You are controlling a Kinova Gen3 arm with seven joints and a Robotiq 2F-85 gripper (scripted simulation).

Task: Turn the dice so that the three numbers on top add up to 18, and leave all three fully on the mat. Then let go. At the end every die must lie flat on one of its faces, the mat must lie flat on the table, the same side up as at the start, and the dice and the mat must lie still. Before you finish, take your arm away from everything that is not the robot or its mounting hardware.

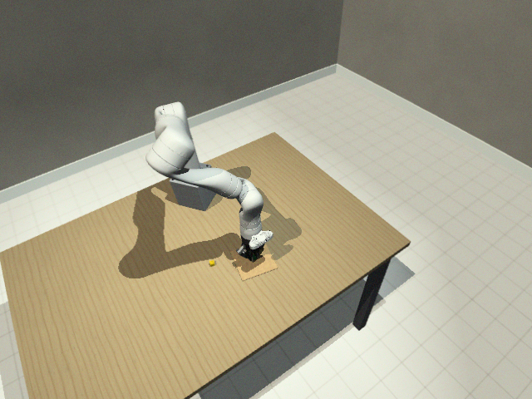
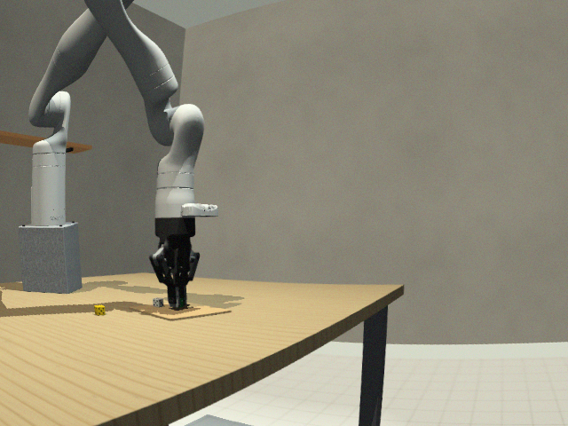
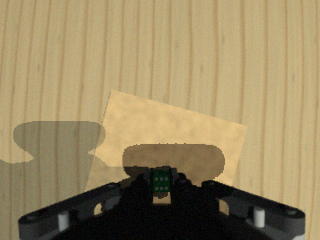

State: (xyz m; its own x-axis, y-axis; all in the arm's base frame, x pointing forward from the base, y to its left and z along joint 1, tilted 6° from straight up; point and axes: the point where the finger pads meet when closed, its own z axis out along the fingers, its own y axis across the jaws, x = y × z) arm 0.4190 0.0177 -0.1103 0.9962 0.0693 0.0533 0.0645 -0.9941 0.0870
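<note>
Now: the green die 1 cm below my hand. From my hand the other things lie so: yellow die 14 cm to the right, 7 cm behind, 2 cm below; white die 5 cm behind, 2 cm below; tan mat 3 cm below.
</note>
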